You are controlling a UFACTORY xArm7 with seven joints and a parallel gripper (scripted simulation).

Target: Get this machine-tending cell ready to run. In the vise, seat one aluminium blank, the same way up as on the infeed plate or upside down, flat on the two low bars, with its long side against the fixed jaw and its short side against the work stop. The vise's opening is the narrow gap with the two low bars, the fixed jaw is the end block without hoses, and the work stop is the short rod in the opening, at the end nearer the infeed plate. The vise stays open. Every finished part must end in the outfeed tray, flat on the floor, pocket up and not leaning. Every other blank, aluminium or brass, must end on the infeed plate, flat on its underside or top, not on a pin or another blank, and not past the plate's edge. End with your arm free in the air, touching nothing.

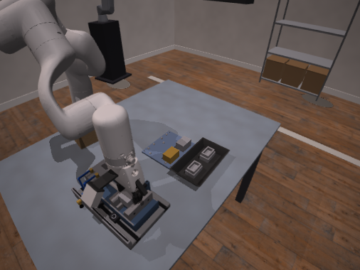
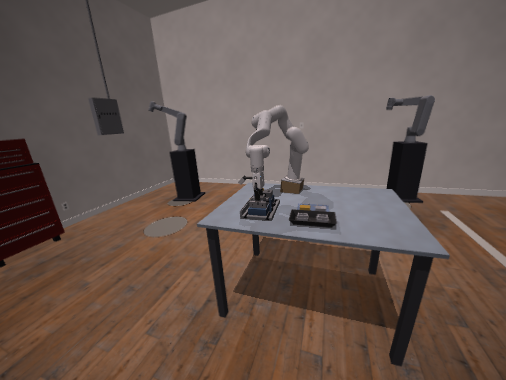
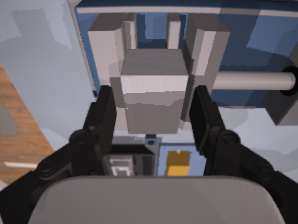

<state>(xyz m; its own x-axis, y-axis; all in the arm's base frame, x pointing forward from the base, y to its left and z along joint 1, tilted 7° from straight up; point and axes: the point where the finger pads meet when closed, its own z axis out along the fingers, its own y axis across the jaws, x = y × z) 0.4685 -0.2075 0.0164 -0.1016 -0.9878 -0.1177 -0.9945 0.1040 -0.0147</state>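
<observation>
Now: hand 10 mm short of the black work stop rod, 50 mm to the right of it and 30 mm above it. Round my hand: vise: 70 mm behind, 10 mm to the left, 80 mm below; vise screw rod: 90 mm behind, 10 mm to the left, 40 mm below; brass blank: 30 mm behind, 270 mm to the left, 100 mm below.
</observation>
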